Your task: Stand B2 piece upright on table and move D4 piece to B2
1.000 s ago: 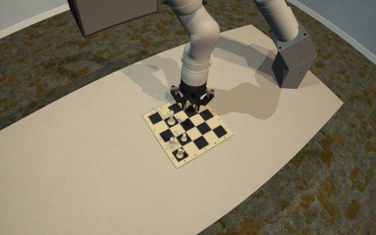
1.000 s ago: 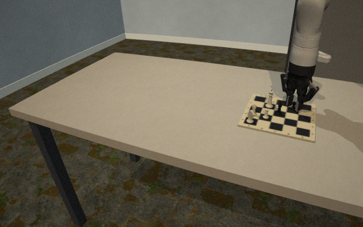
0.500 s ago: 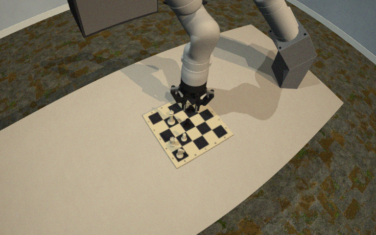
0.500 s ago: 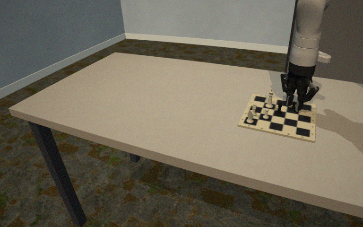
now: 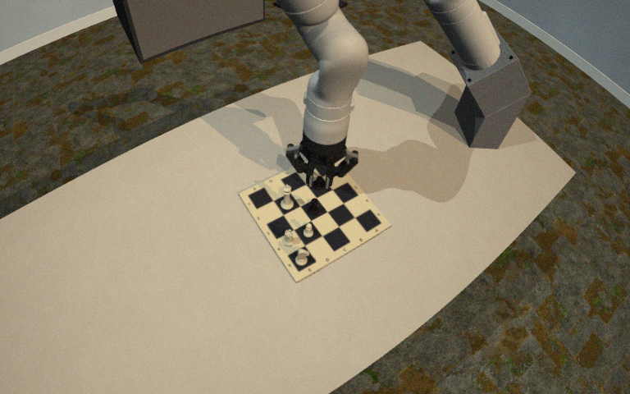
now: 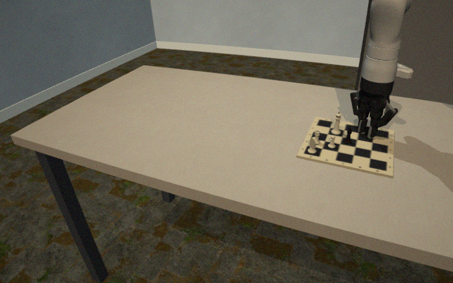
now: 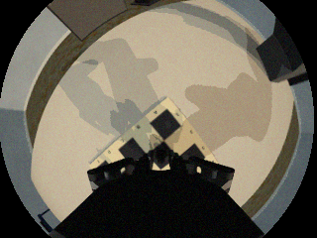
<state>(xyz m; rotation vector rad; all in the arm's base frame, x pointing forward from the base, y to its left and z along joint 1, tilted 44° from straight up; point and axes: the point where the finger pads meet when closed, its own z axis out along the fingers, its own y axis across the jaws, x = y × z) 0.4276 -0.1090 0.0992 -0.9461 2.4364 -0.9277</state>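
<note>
My hand is 1 cm above the black pawn. The rest, counted from my hand: chessboard (5 cm ahead, 3 cm to the left, 3 cm below); then white king (7 cm ahead, 2 cm to the right, 1 cm above); then white pawn (10 cm ahead, 5 cm to the left, 1 cm below).
</note>
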